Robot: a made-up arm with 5 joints.
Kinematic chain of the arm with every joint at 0, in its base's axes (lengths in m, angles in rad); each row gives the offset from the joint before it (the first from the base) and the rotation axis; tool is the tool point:
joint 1: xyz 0 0 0.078 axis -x
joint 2: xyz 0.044 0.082 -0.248 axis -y
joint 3: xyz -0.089 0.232 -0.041 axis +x
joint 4: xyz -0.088 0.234 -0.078 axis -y
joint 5: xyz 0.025 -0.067 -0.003 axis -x
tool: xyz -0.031 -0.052 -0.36
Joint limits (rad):
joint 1: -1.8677..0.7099
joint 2: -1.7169..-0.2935
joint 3: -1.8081..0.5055
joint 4: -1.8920..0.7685
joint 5: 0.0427..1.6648
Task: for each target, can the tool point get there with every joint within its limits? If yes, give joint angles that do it. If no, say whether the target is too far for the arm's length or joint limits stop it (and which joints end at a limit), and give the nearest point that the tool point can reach.
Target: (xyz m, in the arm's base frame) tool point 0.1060 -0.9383 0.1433
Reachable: no: joint limits stop it (at a limit: joint 1, joint 2, joint 5) | nearest point -0.0269 -0.3958 0.3280 | short by 0.588 m
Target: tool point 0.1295 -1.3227 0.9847
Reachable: no: too far | nearest point -0.0573 -0.4192 0.4764 | short by 1.053 m
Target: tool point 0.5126 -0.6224 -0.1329
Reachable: no: joint limits stop it (at a limit: joint 1, joint 2, joint 4, joint 5) | nearest point 0.0786 -0.2695 -0.1821 | short by 0.562 m
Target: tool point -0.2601 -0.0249 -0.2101
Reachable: yes | joints 0.4137 -0.5117 -0.3046 -0.5462 1.0544
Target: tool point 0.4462 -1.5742 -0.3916
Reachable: no: too far | nearest point -0.0211 -0.3395 -0.3199 | short by 1.322 m
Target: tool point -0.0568 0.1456 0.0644
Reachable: yes | joints -0.5810 -1.2734 -0.1772 -0.1102 1.5265
